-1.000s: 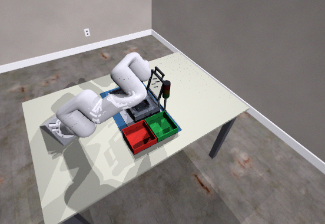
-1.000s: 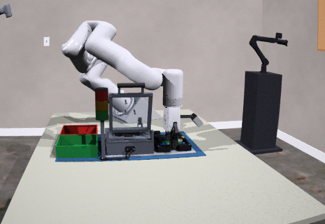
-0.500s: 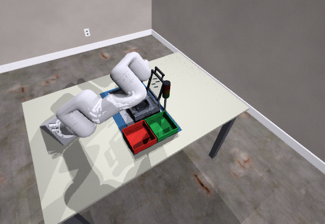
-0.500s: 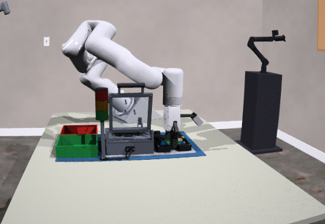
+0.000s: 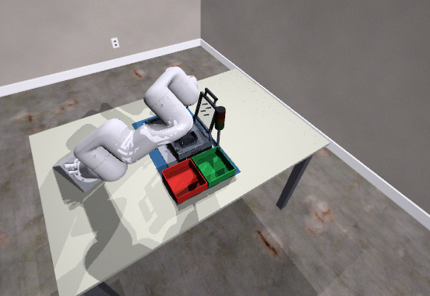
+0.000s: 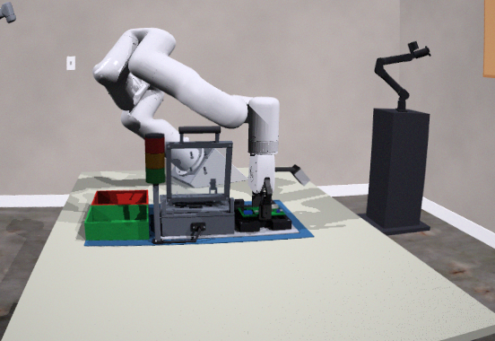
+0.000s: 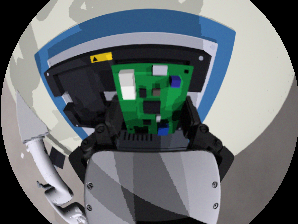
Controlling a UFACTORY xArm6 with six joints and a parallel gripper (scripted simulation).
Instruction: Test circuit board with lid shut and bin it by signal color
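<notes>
The tester plate is 160 mm to the right of my hand, 30 mm behind it and 30 mm above it. Round my hand: green circuit board (right at my hand); green bin (370 mm to the right, 30 mm below, 10 mm ahead); clear lid (170 mm to the right, 140 mm above, 80 mm ahead).
</notes>
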